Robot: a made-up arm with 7 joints. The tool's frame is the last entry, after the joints.
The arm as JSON. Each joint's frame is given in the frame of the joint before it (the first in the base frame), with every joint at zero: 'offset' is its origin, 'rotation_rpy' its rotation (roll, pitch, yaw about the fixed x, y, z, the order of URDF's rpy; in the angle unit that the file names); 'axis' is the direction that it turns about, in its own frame. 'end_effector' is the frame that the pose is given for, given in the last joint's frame.
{
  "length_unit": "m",
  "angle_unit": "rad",
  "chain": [
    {
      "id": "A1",
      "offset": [
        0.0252,
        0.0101,
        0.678
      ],
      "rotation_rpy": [
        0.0,
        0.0,
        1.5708
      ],
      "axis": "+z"
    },
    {
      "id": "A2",
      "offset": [
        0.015,
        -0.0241,
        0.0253
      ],
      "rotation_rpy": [
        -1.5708,
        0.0,
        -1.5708
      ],
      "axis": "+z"
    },
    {
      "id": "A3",
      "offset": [
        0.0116,
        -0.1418,
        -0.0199
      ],
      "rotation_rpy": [
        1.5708,
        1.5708,
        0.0
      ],
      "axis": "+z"
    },
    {
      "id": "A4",
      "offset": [
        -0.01,
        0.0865,
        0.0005
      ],
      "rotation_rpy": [
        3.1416,
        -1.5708,
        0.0
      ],
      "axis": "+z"
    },
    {
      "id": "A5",
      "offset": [
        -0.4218,
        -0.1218,
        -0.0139
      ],
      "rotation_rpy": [
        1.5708,
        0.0,
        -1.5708
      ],
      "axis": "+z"
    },
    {
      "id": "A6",
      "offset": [
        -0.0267,
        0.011,
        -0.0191
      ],
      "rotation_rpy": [
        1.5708,
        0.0,
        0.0
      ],
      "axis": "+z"
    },
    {
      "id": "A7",
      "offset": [
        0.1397,
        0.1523,
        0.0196
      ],
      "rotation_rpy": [
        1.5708,
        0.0,
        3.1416
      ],
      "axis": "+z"
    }
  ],
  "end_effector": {
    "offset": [
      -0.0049,
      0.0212,
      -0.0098
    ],
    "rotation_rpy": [
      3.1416,
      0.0,
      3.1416
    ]
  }
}
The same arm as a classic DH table. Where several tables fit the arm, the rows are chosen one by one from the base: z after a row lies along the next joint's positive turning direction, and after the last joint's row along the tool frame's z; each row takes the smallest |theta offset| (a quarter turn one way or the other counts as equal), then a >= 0, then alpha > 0; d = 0 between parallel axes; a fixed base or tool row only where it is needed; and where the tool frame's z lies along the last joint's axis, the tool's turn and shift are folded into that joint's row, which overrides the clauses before.
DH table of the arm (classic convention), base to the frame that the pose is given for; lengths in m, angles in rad. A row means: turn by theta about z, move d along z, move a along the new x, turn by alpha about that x. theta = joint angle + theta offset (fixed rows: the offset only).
base (fixed): theta0 0.3812; d 0.0000; a 0.0271; alpha 0.0000
A1: theta0 -0.3812; d 0.7033; a 0.0241; alpha -1.5708
A2: theta0 0.0000; d -0.0049; a 0.0116; alpha 1.5708
A3: theta0 0.0000; d 0.1423; a 0.0865; alpha 1.5708
A4: theta0 0.0000; d -0.0239; a 0.1218; alpha 1.5708
A5: theta0 0.0000; d 0.4027; a -0.0267; alpha 1.5708
A6: theta0 0.0000; d 0.0086; a 0.1397; alpha -1.5708
A7: theta0 -1.3437; d 0.0000; a 0.0218; alpha 3.1416
tool (fixed): theta0 -1.3437; d -0.1425; a 0.0000; alpha 0.0000

